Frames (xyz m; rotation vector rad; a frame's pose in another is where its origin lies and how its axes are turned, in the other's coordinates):
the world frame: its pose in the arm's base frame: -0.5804 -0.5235 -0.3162 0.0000 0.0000 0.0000
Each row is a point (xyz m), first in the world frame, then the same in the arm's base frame.
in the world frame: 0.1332 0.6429 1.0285
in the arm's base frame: -0.4472 0.1194 0.7123
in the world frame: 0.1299 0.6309 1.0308
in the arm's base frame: -0.4505 0.1074 0.7146
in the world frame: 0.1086 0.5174 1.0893
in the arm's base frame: -0.4718 -0.0061 0.7731
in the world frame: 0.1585 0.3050 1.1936
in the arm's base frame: -0.4219 -0.2185 0.8774
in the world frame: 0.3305 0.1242 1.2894
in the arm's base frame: -0.2499 -0.3993 0.9732
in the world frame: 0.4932 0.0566 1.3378
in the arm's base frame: -0.0872 -0.4669 1.0216
